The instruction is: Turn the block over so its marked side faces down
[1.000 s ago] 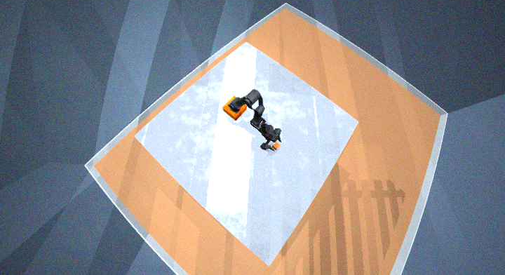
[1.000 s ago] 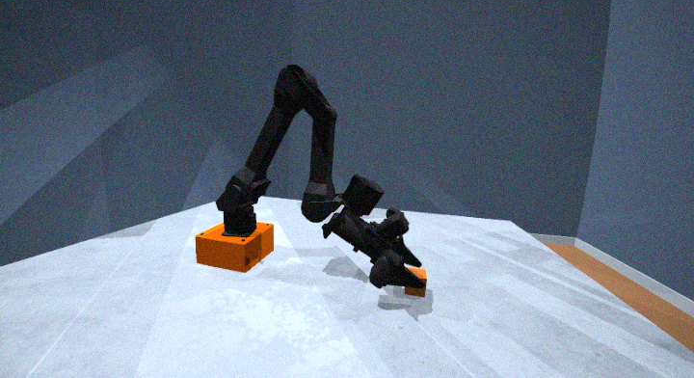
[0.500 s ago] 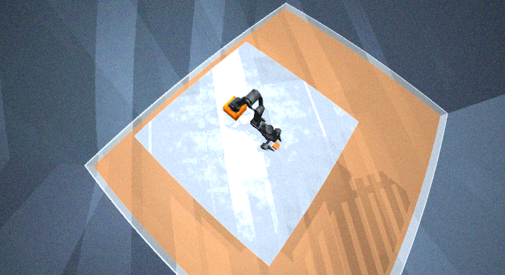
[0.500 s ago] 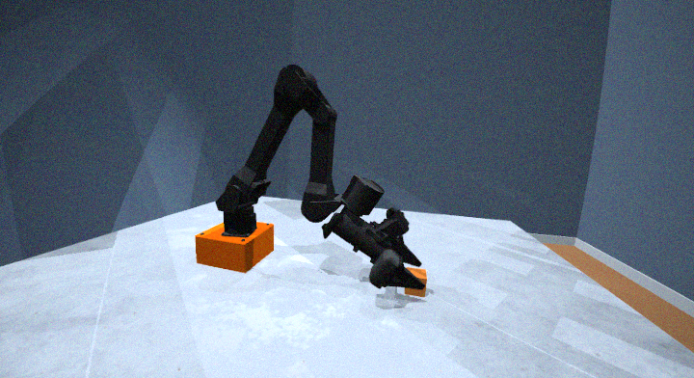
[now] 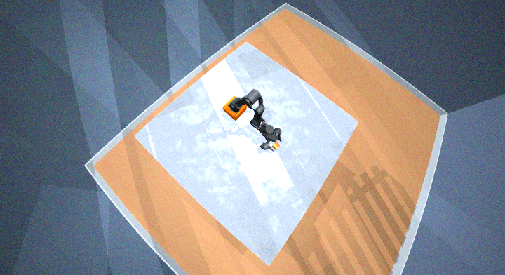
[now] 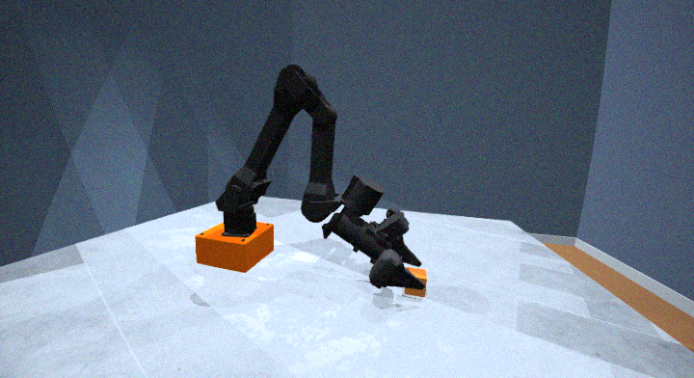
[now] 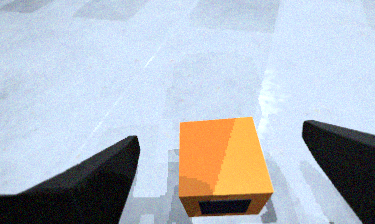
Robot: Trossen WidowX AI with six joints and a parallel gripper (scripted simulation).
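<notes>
Now: gripper tip 2 cm past the block and 2 cm above it.
</notes>
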